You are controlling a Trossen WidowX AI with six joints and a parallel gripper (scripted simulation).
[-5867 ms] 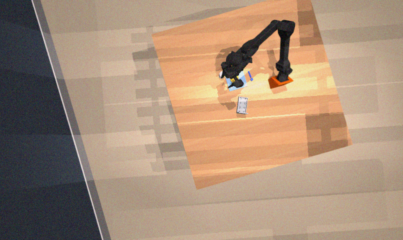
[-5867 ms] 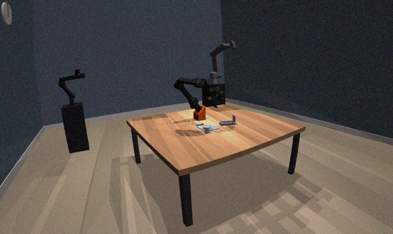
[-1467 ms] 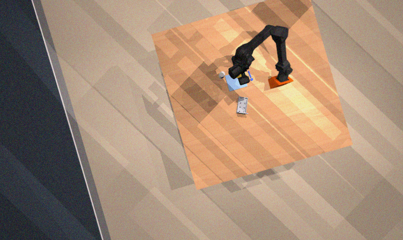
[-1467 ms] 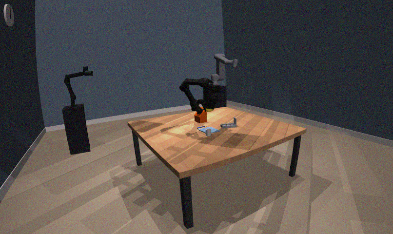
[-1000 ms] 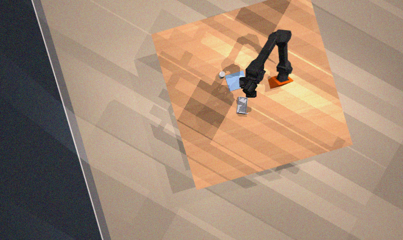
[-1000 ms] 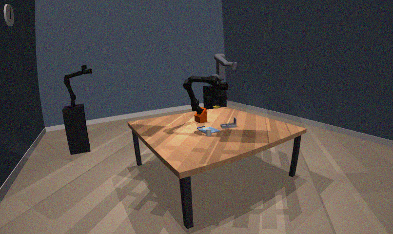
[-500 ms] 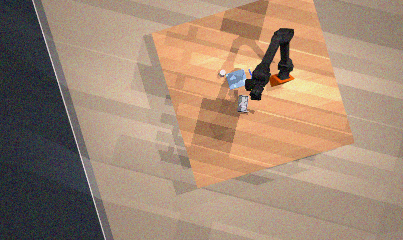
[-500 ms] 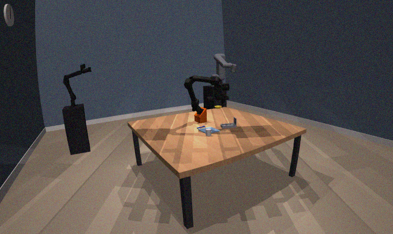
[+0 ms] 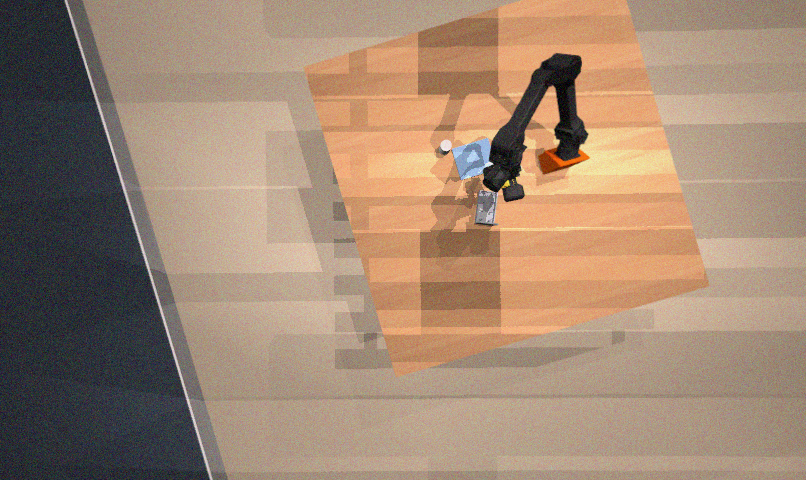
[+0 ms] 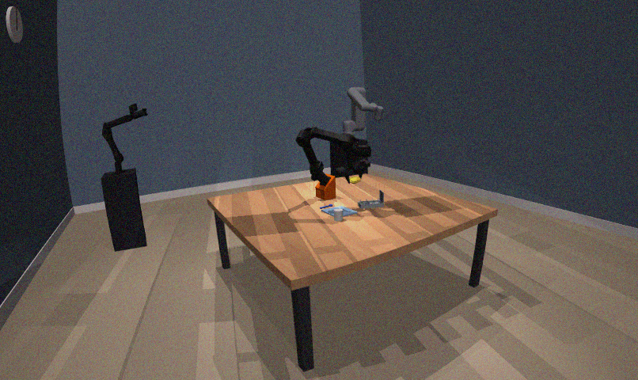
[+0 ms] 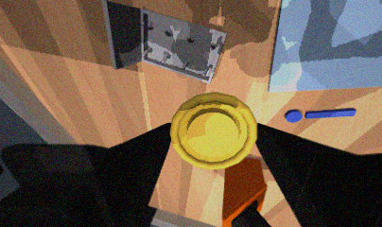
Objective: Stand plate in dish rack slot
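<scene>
My gripper tip is now 60 mm short of the grey dish rack, 70 mm to the right of it and 110 mm above it. Round my gripper tip: small yellow plate 10 mm above; then grey cup 150 mm ahead, 210 mm to the right, 110 mm below; then blue spoon 70 mm behind, 130 mm to the right, 130 mm below.
</scene>
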